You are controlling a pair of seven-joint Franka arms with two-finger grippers.
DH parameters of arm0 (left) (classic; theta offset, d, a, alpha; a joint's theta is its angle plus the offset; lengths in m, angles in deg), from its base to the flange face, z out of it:
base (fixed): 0 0 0 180
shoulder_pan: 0 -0.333 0 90
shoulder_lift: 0 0 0 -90
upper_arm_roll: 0 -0.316 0.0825 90
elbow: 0 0 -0.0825 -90
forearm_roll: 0 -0.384 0 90
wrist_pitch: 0 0 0.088 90
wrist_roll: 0 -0.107 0 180
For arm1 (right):
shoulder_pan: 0 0.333 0 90
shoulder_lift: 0 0 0 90
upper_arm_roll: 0 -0.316 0.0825 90
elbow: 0 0 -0.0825 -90
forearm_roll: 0 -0.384 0 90
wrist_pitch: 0 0 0.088 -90
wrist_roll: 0 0.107 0 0
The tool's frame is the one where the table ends.
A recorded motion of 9 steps. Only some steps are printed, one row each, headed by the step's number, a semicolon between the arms.
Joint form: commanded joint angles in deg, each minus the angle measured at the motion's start. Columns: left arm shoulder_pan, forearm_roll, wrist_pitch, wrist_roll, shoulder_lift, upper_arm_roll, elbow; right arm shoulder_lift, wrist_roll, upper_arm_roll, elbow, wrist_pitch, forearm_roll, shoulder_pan.
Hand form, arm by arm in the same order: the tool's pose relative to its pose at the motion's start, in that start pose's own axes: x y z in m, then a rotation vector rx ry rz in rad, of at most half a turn. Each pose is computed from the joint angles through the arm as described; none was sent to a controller.
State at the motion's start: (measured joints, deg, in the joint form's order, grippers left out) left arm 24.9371 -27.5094 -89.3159 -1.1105 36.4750 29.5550 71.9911; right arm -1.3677 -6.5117 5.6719 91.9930 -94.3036 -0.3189 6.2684
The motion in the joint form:
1: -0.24 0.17 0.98 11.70 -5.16 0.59 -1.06; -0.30 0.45 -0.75 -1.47 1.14 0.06 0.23
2: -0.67 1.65 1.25 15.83 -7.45 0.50 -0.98; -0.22 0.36 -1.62 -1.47 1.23 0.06 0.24
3: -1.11 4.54 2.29 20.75 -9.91 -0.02 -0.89; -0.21 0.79 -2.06 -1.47 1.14 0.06 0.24
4: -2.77 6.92 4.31 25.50 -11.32 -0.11 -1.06; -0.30 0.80 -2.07 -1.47 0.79 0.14 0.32
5: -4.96 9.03 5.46 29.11 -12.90 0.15 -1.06; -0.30 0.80 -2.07 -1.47 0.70 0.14 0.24
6: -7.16 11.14 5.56 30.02 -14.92 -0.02 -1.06; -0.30 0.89 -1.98 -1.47 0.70 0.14 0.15
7: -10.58 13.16 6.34 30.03 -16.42 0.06 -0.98; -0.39 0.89 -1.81 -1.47 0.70 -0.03 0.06
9: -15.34 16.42 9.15 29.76 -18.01 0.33 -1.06; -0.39 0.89 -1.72 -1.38 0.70 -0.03 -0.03
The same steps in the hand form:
1: -0.0252 -0.0059 -0.0629 0.0283 0.0817 -0.2320; 0.0015 -0.0096 -0.0074 -0.0009 0.0004 -0.0094
2: -0.0381 -0.0095 -0.0841 0.0141 0.1079 -0.3206; 0.0017 -0.0182 -0.0081 -0.0001 0.0002 -0.0263
3: -0.0540 -0.0133 -0.1037 -0.0224 0.1170 -0.4271; 0.0022 -0.0225 -0.0083 0.0001 0.0019 -0.0265
4: -0.0690 -0.0278 -0.1112 -0.0602 0.0938 -0.5409; 0.0033 -0.0232 -0.0079 -0.0018 0.0063 -0.0280
5: -0.0847 -0.0443 -0.1203 -0.0956 0.0858 -0.6369; 0.0034 -0.0224 -0.0081 -0.0019 0.0079 -0.0266
6: -0.1025 -0.0635 -0.1338 -0.1274 0.1029 -0.6941; 0.0033 -0.0206 -0.0081 -0.0020 0.0079 -0.0219
7: -0.1225 -0.0921 -0.1379 -0.1609 0.0979 -0.7488; 0.0035 -0.0183 -0.0072 0.0008 0.0066 -0.0172
9: -0.1518 -0.1268 -0.1379 -0.2158 0.0584 -0.8108; 0.0033 -0.0166 -0.0064 0.0008 0.0050 -0.0140

